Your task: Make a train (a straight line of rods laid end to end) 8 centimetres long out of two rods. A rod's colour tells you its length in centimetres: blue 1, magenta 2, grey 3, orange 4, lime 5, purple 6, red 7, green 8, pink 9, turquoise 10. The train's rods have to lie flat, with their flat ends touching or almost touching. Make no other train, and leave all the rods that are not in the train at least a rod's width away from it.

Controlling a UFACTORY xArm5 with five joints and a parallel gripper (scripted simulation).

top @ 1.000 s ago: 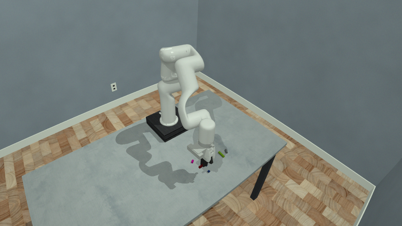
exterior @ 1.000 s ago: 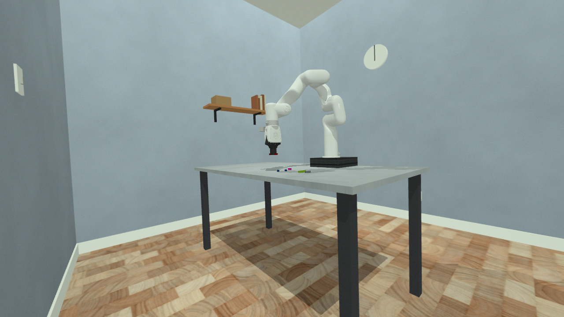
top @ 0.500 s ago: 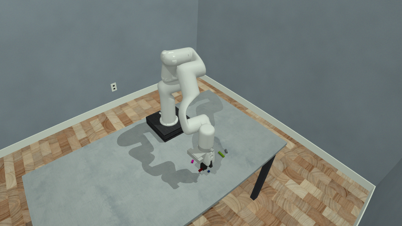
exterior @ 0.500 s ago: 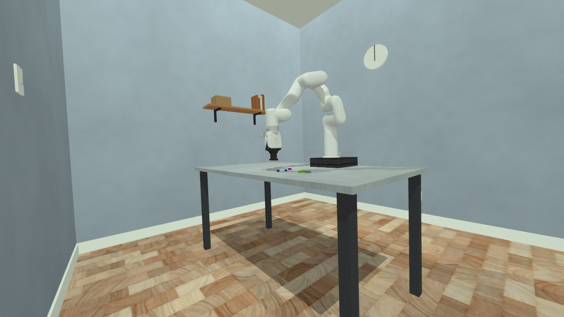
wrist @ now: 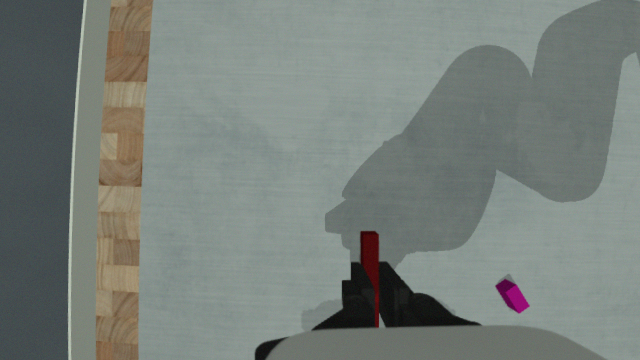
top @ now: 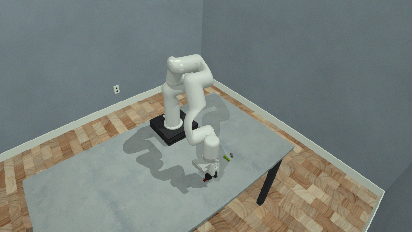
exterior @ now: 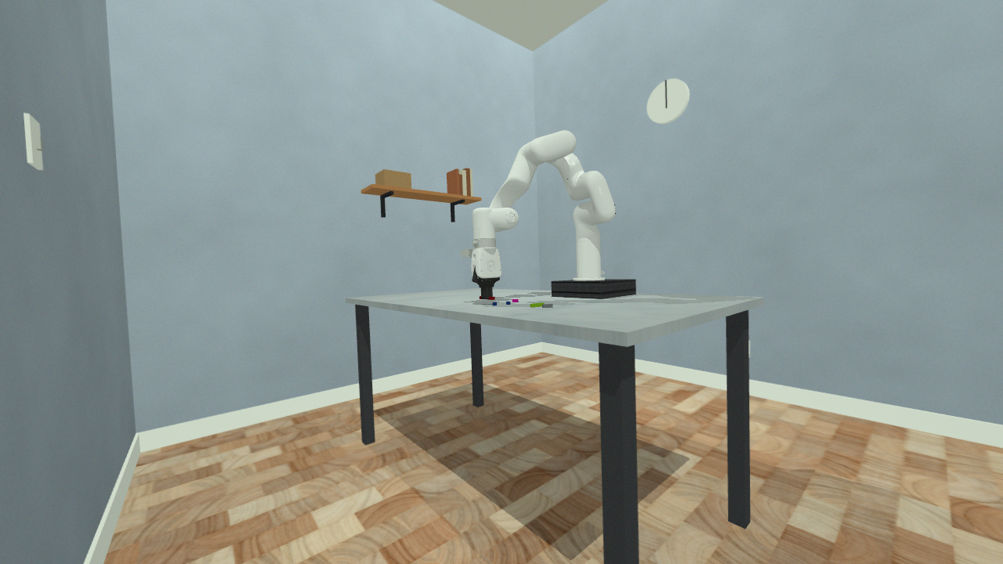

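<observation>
Now: hand 110 mm past the magenta rod, 30 mm to the right of it and 30 mm above it. Round my hand: lime rod 20 mm behind, 200 mm to the left, 30 mm below; then grey rod 20 mm behind, 240 mm to the left, 30 mm below; then red rod 20 mm below.
</observation>
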